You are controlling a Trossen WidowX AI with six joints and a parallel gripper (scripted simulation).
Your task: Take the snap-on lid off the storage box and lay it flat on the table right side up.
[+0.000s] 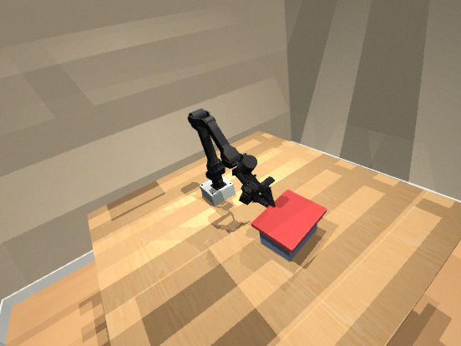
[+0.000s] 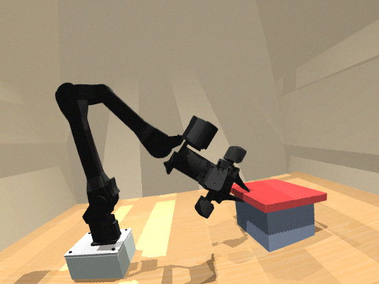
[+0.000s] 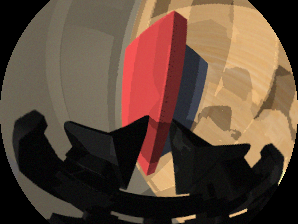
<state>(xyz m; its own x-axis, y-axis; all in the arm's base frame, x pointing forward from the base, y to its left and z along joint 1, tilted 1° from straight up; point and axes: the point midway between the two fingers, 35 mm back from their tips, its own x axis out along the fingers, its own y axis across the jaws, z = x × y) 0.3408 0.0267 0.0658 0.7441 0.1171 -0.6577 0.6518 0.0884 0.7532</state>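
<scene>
Right now the red lid is 80 mm ahead of my gripper tip and 10 mm to the left of it. Also, from my gripper tip: storage box: 70 mm ahead, 10 mm to the left, 60 mm below.
</scene>
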